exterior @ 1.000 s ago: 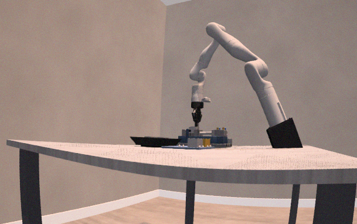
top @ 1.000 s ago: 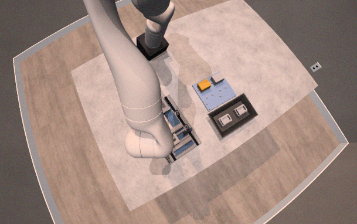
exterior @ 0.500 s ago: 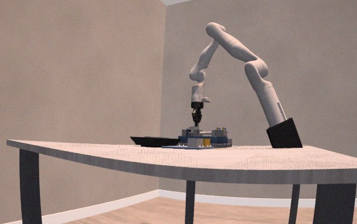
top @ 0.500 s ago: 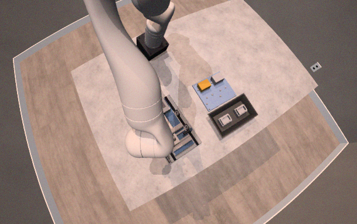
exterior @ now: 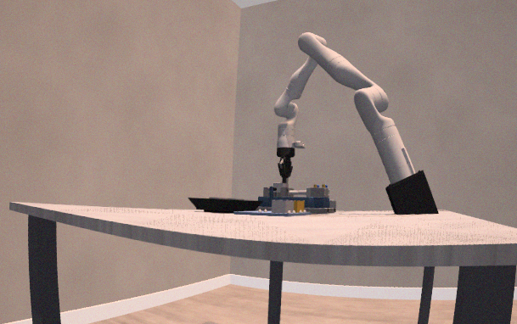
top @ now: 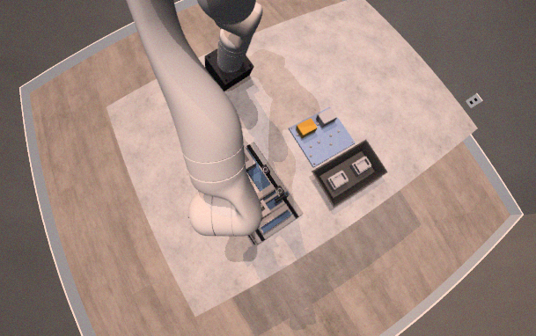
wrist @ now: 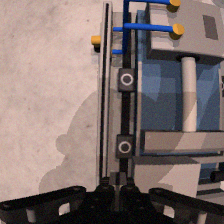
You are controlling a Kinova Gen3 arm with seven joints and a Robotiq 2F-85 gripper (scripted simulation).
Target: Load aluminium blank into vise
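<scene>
The aluminium blank lies 40 mm to the left of my hand and 20 mm below it. Also, from my hand: blue vise base 80 mm below, 80 mm behind, 60 mm to the left; then brass blank 320 mm to the left, 200 mm behind, 100 mm below.
</scene>
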